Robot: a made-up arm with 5 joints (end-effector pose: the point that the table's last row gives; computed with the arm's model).
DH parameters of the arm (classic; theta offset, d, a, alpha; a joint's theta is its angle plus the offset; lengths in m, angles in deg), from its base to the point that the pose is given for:
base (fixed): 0 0 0.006 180
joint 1: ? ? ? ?
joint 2: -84.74 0 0.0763 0
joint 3: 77.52 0 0.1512 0
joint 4: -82.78 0.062 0.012 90
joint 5: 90 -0.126 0.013 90
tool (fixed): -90 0.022 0 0
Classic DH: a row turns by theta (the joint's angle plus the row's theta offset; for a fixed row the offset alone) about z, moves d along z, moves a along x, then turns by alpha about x.
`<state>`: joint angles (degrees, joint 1 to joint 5).
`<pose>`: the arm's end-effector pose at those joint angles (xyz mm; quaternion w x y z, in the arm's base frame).
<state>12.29 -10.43 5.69 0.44 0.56</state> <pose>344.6 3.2 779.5 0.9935 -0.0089 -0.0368 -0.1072</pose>
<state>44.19 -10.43 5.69 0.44 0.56</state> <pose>295.2 -176.2 779.5 0.9258 -0.0186 -0.0329 -0.3760</pose>
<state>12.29 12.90 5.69 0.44 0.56</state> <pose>381.7 -4.9 662.6 0.9807 0.0129 0.1649 -0.1048</pose>
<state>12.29 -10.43 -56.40 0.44 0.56</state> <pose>139.4 47.9 979.4 0.8317 -0.0627 -0.5439 -0.0922</pose>
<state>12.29 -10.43 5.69 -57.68 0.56</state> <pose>252.0 23.4 863.7 0.8501 -0.0596 -0.5147 -0.0941</pose>
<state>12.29 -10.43 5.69 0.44 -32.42</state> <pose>341.3 -10.4 783.2 0.9552 0.2735 -0.0657 -0.0923</pose>
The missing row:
joint 1: 0 -0.629 0.066 90
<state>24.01 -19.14 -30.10 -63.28 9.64</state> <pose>87.1 49.8 933.4 0.5268 -0.2180 -0.8008 -0.1835</pose>
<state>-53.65 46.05 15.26 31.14 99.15</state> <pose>61.5 213.1 428.5 0.1523 -0.6813 0.1802 0.6930</pose>
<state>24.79 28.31 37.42 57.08 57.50</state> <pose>160.5 25.1 450.8 0.5005 -0.0596 0.8013 0.3224</pose>
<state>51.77 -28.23 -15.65 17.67 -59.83</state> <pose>186.6 -149.3 903.3 0.8089 0.3512 -0.3889 -0.2668</pose>
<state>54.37 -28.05 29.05 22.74 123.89</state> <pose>238.7 -199.4 654.9 0.4924 -0.7240 0.4806 -0.0488</pose>
